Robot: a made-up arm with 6 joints.
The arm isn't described. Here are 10 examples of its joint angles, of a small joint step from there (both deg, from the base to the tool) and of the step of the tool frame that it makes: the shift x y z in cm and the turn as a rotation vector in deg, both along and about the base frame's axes.
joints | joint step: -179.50 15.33 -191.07 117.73 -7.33 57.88 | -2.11 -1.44 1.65 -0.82 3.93 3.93
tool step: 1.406 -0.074 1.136 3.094 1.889 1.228
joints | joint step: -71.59 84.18 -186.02 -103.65 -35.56 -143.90 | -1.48 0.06 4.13 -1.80 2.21 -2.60
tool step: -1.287 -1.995 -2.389 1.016 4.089 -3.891
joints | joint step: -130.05 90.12 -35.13 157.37 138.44 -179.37 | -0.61 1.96 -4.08 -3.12 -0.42 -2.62
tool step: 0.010 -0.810 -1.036 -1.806 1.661 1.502
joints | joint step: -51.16 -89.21 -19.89 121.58 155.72 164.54 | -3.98 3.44 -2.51 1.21 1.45 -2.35
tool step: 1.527 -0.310 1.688 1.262 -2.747 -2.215
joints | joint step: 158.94 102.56 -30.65 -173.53 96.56 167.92 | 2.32 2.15 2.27 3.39 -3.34 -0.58
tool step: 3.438 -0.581 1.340 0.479 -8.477 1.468
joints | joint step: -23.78 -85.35 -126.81 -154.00 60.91 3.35 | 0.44 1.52 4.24 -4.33 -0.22 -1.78
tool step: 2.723 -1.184 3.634 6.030 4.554 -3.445
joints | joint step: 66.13 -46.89 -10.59 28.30 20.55 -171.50 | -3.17 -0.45 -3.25 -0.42 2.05 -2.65
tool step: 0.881 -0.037 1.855 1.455 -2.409 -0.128
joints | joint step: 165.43 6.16 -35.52 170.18 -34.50 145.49 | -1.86 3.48 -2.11 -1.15 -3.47 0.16
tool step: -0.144 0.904 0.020 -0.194 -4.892 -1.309
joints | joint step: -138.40 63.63 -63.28 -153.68 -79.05 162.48 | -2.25 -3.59 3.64 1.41 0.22 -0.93
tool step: -0.193 0.554 1.828 -0.900 -0.031 -3.486
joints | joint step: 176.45 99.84 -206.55 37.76 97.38 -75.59 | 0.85 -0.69 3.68 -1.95 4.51 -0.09
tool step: 0.701 -0.930 -2.365 2.234 -6.680 3.017
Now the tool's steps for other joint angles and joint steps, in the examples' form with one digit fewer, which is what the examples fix.
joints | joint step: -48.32 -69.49 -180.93 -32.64 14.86 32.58 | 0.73 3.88 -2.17 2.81 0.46 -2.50
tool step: -0.10 -1.64 2.94 1.49 1.99 0.57
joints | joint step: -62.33 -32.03 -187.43 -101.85 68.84 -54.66 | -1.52 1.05 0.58 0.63 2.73 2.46
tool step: 0.92 -0.93 0.69 -0.69 -1.26 1.00
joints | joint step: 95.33 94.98 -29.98 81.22 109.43 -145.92 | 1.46 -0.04 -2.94 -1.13 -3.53 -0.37
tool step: 0.32 -0.48 -1.49 3.94 -0.20 4.98
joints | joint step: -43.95 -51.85 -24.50 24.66 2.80 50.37 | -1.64 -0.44 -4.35 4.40 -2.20 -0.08
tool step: -1.84 -0.15 3.27 -1.88 -7.64 -3.45
